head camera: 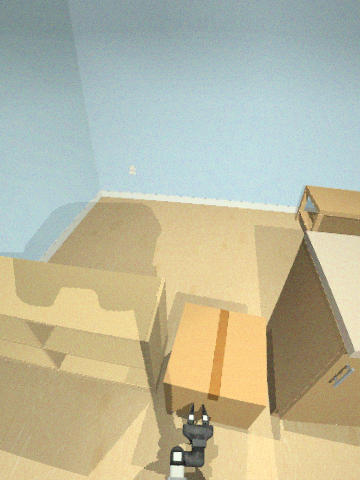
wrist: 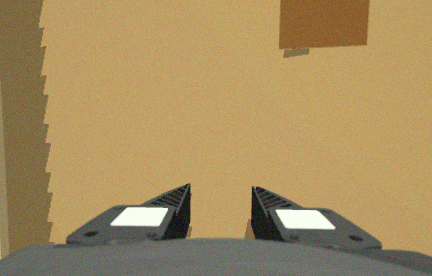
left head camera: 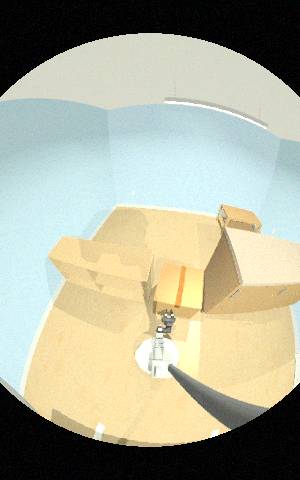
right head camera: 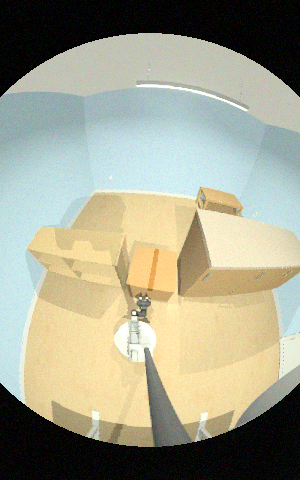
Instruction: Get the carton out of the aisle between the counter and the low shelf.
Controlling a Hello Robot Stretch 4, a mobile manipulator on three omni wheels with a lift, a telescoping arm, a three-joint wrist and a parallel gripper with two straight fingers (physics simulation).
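Places are measured from the robot's base along level axes (x ahead, y left, z up), in metres.
Pixels of known places: gripper, fingertip midpoint: (head camera: 198, 403) (wrist: 220, 202) (left head camera: 168, 308) (right head camera: 143, 292).
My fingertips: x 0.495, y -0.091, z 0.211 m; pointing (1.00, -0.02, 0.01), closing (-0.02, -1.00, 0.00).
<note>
Behind a point stands the place of what it marks.
The orange-brown carton (head camera: 200, 345) {x 0.714, y -0.097, z 0.379 m} (left head camera: 170, 285) {x 0.686, y -0.090, z 0.379 m} (right head camera: 142, 267) {x 0.699, y -0.085, z 0.378 m} (wrist: 150, 110) {x 0.504, y -0.043, z 0.271 m} with a darker tape strip stands on the floor between the low shelf (head camera: 75, 310) {x 0.746, y 0.497, z 0.582 m} (left head camera: 100, 255) {x 0.846, y 0.616, z 0.582 m} (right head camera: 75, 245) {x 0.810, y 0.584, z 0.582 m} on its left and the counter (head camera: 305, 325) {x 0.677, y -0.533, z 0.625 m} (left head camera: 265, 260) {x 0.601, y -0.853, z 0.882 m} (right head camera: 245, 245) {x 0.577, y -0.907, z 0.882 m} on its right. It sits close to both. My gripper (head camera: 198, 406) {x 0.495, y -0.091, z 0.211 m} (left head camera: 169, 312) {x 0.495, y -0.091, z 0.211 m} (right head camera: 143, 296) {x 0.495, y -0.091, z 0.211 m} (wrist: 220, 202) {x 0.495, y -0.091, z 0.211 m} is open and empty, at the carton's near face, left of the tape. In the wrist view the near face fills most of the picture behind the fingertips. Whether the tips touch it I cannot tell.
A small wooden table (head camera: 335, 202) {x 2.188, y -1.491, z 0.422 m} (left head camera: 242, 215) {x 2.142, y -1.702, z 0.422 m} (right head camera: 220, 197) {x 2.148, y -1.655, z 0.423 m} stands behind the counter near the back wall (head camera: 200, 125) {x 2.864, y -0.137, z 0.933 m}. The shelf's right end panel and the counter's side border the aisle. The robot's white base (left head camera: 145, 355) {x -0.003, y 0.105, z 0.187 m} (right head camera: 122, 340) {x -0.015, y 0.117, z 0.187 m} is on the near side of the carton.
</note>
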